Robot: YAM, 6 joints.
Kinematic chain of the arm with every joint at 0, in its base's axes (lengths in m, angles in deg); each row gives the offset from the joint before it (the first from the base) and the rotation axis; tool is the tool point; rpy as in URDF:
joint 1: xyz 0 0 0.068 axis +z
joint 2: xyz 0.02 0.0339 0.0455 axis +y
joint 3: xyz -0.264 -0.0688 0 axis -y
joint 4: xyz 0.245 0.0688 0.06 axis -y
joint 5: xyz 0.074 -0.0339 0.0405 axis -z
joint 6: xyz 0.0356 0 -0.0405 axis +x
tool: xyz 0 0 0 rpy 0 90 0
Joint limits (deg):
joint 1: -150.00..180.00
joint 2: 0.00..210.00
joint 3: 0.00..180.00
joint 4: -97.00..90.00
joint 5: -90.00..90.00
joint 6: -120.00..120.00
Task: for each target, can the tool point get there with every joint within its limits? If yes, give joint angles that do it. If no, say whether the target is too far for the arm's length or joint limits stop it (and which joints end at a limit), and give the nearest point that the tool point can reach.
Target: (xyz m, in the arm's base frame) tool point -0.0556 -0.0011 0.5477
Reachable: yes | joints -4.30 25.92 69.72 32.02 8.51 70.12
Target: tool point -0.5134 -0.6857 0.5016
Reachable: no: too far | nearest point -0.3523 -0.4705 0.3769 | short by 0.296 m
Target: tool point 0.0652 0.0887 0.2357
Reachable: yes | joints 47.60 31.64 32.81 -50.24 -19.10 64.24
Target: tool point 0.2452 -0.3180 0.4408
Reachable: yes | joints -50.77 102.14 86.24 62.69 18.20 29.22
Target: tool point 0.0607 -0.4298 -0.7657
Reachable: no: too far | nearest point 0.0470 -0.3325 -0.3697 | short by 0.408 m
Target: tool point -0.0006 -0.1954 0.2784
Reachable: yes | joints -98.04 68.83 58.43 -69.53 -48.55 -82.28
